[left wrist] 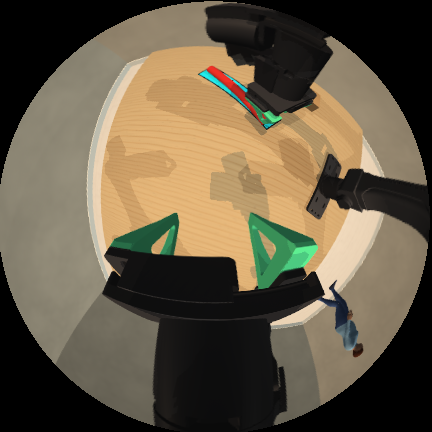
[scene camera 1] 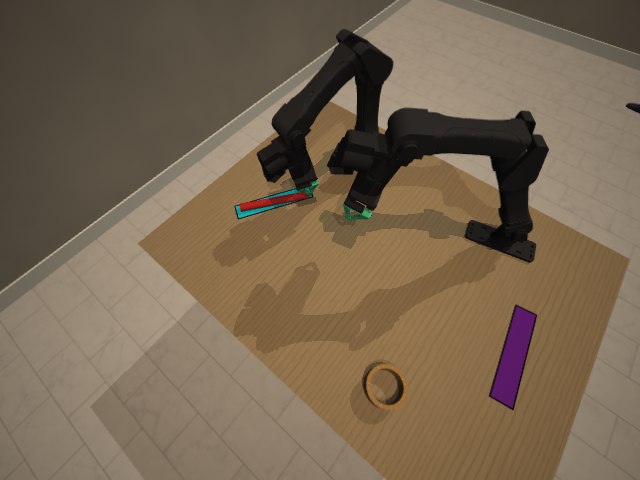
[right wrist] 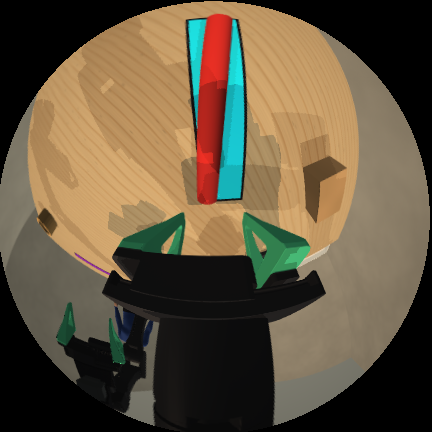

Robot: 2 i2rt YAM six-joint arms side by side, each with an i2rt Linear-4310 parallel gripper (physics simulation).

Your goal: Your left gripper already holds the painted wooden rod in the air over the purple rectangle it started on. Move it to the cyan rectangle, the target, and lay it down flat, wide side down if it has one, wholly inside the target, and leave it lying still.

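Frame: origin at the left arm's base, x left, y back, z up, level; metres.
Where they show: left gripper, fingertip midpoint: (left wrist: 213, 217) (scene camera 1: 353, 208) (right wrist: 88, 311); right gripper, fingertip midpoint: (left wrist: 272, 115) (scene camera 1: 307, 186) (right wrist: 213, 216); left arm's base, link origin: (scene camera 1: 499, 241); right arm's base, link origin: (left wrist: 324, 185).
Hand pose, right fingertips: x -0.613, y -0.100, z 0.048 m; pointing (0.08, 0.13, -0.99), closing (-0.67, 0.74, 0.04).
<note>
Each offset is from my right fingertips to the top centre of the thing. "pt": to the spot under its first point.
The red rod @(dx -0.084, dy -0.076, dz -0.023 m) (scene camera 1: 273, 200) (left wrist: 232, 87) (right wrist: 212, 105) lies flat and slightly askew on the cyan rectangle (scene camera 1: 248, 213) (right wrist: 233, 140). In the right wrist view its near end covers the rectangle's lower left corner and seems to stick out slightly. My right gripper (scene camera 1: 311, 191) (right wrist: 213, 216) is open and empty, low by that end; the end lies ahead of its fingertips. My left gripper (scene camera 1: 356, 215) (left wrist: 213, 217) is open and empty above the table, apart from the rod and to the right of it in scene camera 1. The purple rectangle @(pt dx +0.705, dy -0.226, dz -0.047 m) (scene camera 1: 513, 356) is bare.
A wooden ring @(pt dx +0.391, dy -0.457, dz +0.002 m) (scene camera 1: 368, 387) lies near the front of the table in scene camera 1. A brown block @(dx -0.137, dy +0.115, dz -0.008 m) (right wrist: 331, 195) stands right of the cyan rectangle in the right wrist view. The left arm's base plate (scene camera 1: 478, 232) is at the right. The two arms are close together.
</note>
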